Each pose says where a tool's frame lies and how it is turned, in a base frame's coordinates. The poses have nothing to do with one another.
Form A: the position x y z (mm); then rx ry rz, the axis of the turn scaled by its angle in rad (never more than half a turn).
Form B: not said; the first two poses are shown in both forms.
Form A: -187 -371 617 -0.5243 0.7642 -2.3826
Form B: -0.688 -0.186 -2.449 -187 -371 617
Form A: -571 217 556 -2.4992 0.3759 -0.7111
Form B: -2.504 -0.424 -0.440 -571 217 556
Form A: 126 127 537 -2.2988 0.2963 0.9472
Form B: -2.435 0.771 0.041 126 127 537
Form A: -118 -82 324 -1.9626 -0.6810 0.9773
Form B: -1.973 0.393 0.930 -118 -82 324
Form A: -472 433 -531 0.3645 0.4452 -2.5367
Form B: -0.256 0.349 -2.633 -472 433 -531
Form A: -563 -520 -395 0.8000 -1.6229 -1.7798
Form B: 1.497 0.040 -2.269 -563 -520 -395
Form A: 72 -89 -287 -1.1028 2.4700 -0.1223
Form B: -2.872 0.356 -2.253 72 -89 -287
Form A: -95 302 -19 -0.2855 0.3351 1.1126
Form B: -0.062 0.413 1.117 -95 302 -19
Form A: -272 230 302 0.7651 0.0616 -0.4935
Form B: 0.730 0.232 -0.430 -272 230 302
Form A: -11 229 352 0.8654 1.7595 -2.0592
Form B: -1.482 0.660 2.943 -11 229 352
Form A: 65 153 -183 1.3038 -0.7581 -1.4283
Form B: 1.339 0.328 -1.465 65 153 -183
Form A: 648 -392 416 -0.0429 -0.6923 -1.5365
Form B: 0.450 -0.449 -1.698 648 -392 416
